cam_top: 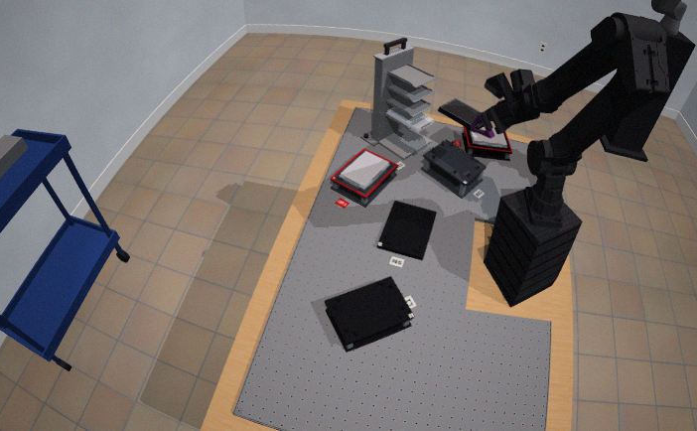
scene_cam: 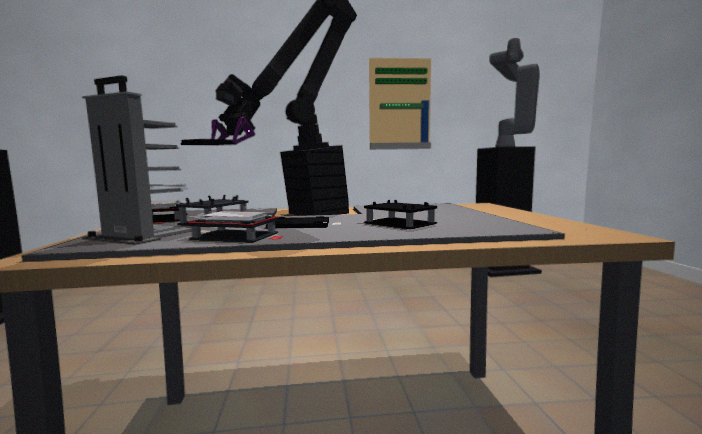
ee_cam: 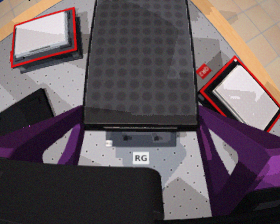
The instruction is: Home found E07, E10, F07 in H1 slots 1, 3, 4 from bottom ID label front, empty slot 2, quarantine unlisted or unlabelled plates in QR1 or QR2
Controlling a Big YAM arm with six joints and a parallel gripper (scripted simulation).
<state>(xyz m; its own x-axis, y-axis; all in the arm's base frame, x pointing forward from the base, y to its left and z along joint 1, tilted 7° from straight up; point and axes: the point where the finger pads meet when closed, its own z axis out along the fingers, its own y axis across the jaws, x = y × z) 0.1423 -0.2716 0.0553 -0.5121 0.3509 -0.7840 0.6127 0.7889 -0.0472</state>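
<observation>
The dark plate lies 40 mm ahead of my hand and 30 mm to the right of it. Also, from my hand: RG label 240 mm below, 40 mm behind, 30 mm to the left; then QR2 label 240 mm below, 200 mm to the right, 20 mm ahead; then regrip nest 180 mm below, 40 mm to the right, 40 mm ahead.
</observation>
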